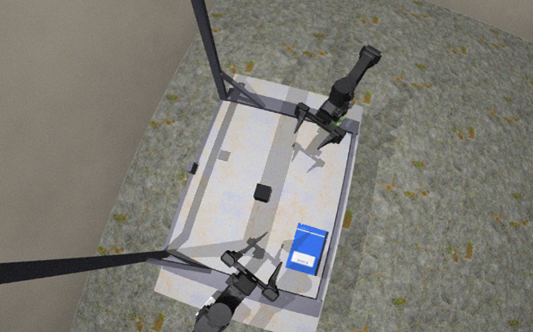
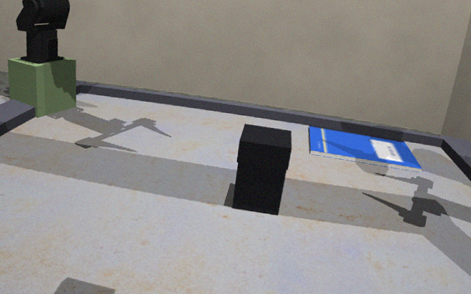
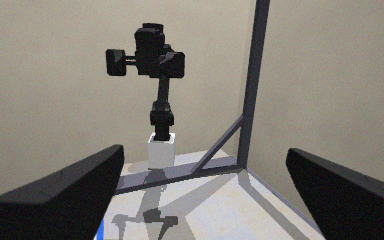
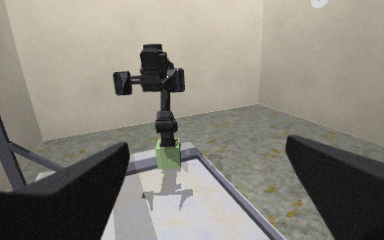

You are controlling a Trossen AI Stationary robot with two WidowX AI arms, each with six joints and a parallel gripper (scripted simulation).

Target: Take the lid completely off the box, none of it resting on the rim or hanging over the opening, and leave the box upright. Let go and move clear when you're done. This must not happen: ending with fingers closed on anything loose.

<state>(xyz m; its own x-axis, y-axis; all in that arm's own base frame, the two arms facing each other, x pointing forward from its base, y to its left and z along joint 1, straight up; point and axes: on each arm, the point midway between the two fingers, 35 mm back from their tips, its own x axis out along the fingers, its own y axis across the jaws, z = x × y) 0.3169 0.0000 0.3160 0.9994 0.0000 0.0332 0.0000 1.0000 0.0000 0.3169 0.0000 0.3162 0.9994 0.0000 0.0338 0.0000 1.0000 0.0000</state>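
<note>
Right now the black lid is 34 cm below my left hand, 20 cm to the right of it and 7 cm behind it. Also, from my left hand: black box 37 cm below, 20 cm to the right, 7 cm behind; then blue book 41 cm below, 30 cm to the right, 24 cm ahead.
Now: right hand 35 cm above the black lid, 22 cm to the right of it and 14 cm past it. Round my right hand: black box 39 cm below, 22 cm to the left, 14 cm behind; blue book 43 cm below, 17 cm ahead, 12 cm to the left.
</note>
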